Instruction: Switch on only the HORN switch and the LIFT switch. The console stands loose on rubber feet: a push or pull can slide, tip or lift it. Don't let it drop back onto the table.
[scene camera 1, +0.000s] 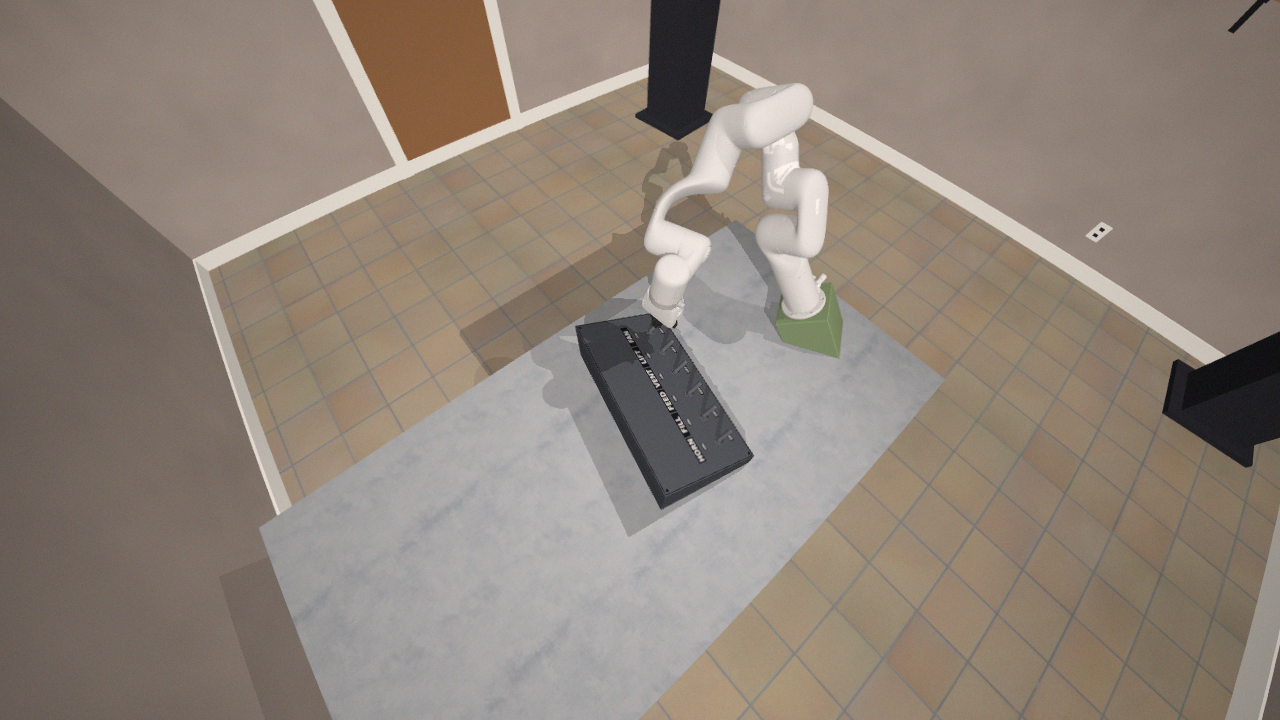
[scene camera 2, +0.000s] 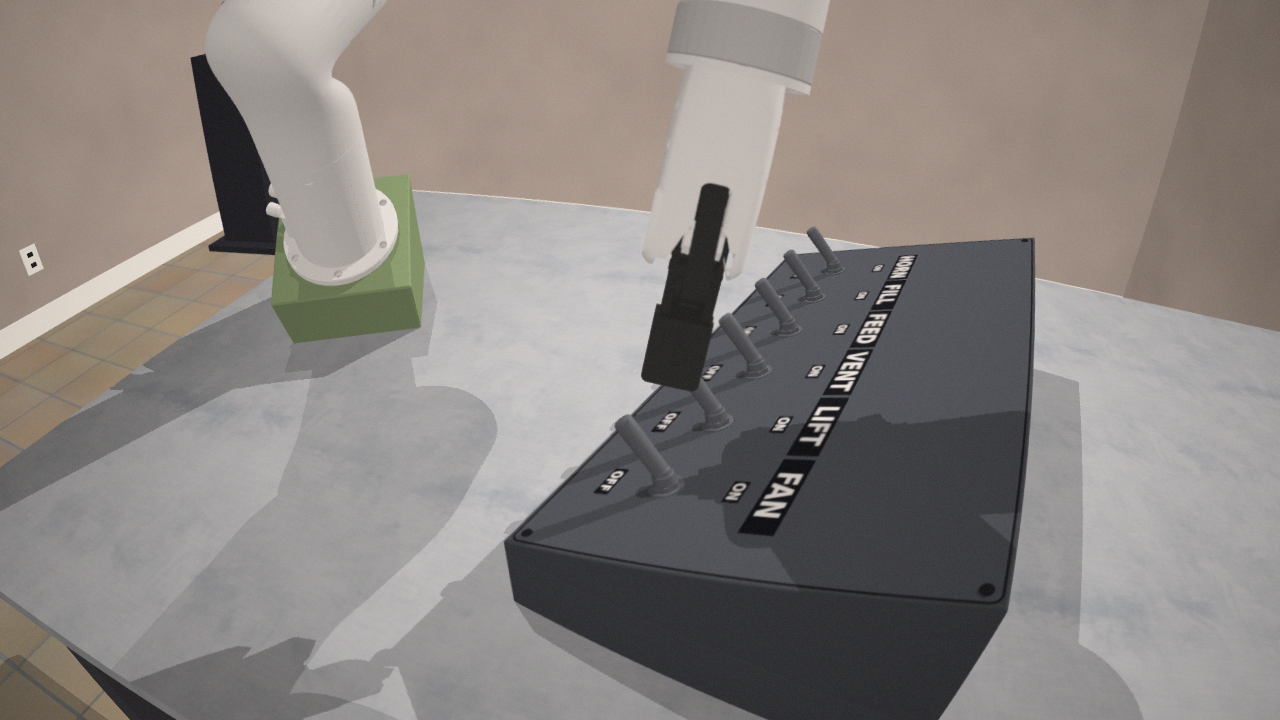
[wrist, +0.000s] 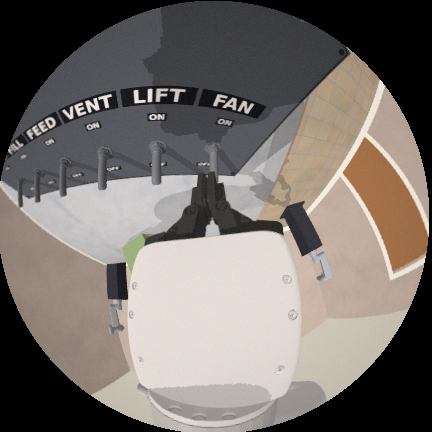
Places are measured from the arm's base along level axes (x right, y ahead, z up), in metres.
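Pixels of known places: gripper, fingertip midpoint: (scene camera 1: 657, 323) (scene camera 2: 669, 381) (wrist: 208, 183); arm's base at its link origin: (scene camera 1: 803, 303) (scene camera 2: 341, 235).
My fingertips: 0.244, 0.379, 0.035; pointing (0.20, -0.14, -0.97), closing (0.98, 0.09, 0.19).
Ahead of a thing's pixels: the offset from my fingertips to its middle, as dx, dy, dz. "pt": to the spot under its first point.
The dark console {-0.130, +0.127, -0.088} (scene camera 1: 640, 420) (scene camera 2: 939, 402) (wrist: 100, 60) lies flat on the table. The LIFT switch {-0.054, +0.013, -0.040} (scene camera 2: 713, 409) (wrist: 156, 165) leans toward OFF. The HORN switch {pt -0.331, +0.095, -0.071} (scene camera 1: 726, 437) (scene camera 2: 825, 252) (wrist: 20, 192), at the far end of the row, leans toward OFF too. My gripper (scene camera 1: 669, 324) (scene camera 2: 671, 358) (wrist: 208, 183) is shut and empty, on the OFF side of the levers. In scene camera 2 its fingertips hide the LIFT lever's tip; in the wrist view they are between the LIFT and FAN levers, closer to FAN. Contact cannot be told.
The FAN switch {+0.014, -0.010, -0.040} (scene camera 2: 646, 452) (wrist: 213, 160) stands beside LIFT at the near end. The VENT {-0.123, +0.037, -0.040} (scene camera 2: 744, 346) (wrist: 102, 170), FEED {-0.191, +0.060, -0.040} (scene camera 2: 776, 307) and FILL {-0.259, +0.083, -0.040} (scene camera 2: 804, 275) switches stand between LIFT and HORN. All these lean toward OFF. The green base block (scene camera 1: 810, 335) (scene camera 2: 349, 313) bears the arm.
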